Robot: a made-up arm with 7 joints.
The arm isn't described. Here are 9 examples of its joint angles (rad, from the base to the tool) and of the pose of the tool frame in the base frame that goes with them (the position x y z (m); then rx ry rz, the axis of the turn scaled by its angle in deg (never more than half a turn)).
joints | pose
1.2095 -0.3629 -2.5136 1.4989 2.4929 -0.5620 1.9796 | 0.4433 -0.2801 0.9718 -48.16 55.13 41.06
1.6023 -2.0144 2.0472 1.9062 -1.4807 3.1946 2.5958 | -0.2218 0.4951 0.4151 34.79 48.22 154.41
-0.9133 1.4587 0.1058 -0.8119 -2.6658 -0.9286 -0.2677 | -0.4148 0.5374 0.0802 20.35 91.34 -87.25
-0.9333 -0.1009 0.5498 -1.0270 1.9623 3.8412 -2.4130 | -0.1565 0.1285 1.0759 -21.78 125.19 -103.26
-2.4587 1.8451 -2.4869 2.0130 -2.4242 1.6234 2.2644 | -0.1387 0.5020 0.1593 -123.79 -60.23 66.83
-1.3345 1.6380 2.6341 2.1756 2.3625 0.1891 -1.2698 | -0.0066 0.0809 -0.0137 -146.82 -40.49 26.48
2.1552 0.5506 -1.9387 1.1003 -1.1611 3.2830 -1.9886 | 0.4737 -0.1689 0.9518 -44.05 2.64 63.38
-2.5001 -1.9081 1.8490 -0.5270 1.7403 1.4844 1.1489 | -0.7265 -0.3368 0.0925 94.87 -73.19 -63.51
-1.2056 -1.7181 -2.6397 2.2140 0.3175 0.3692 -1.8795 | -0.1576 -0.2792 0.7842 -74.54 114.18 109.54
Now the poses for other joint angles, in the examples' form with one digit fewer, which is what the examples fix.
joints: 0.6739 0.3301 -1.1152 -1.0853 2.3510 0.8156 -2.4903
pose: -0.420 0.028 1.093 -99.6 31.7 76.9
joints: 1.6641 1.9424 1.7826 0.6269 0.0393 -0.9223 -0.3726
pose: -0.211 -0.711 0.098 -32.9 85.8 126.2
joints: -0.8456 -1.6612 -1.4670 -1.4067 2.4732 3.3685 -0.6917
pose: 0.485 -0.243 0.246 28.8 -80.2 146.2
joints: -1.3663 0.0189 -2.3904 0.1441 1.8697 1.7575 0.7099
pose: -0.222 0.111 1.220 -14.0 13.3 110.9
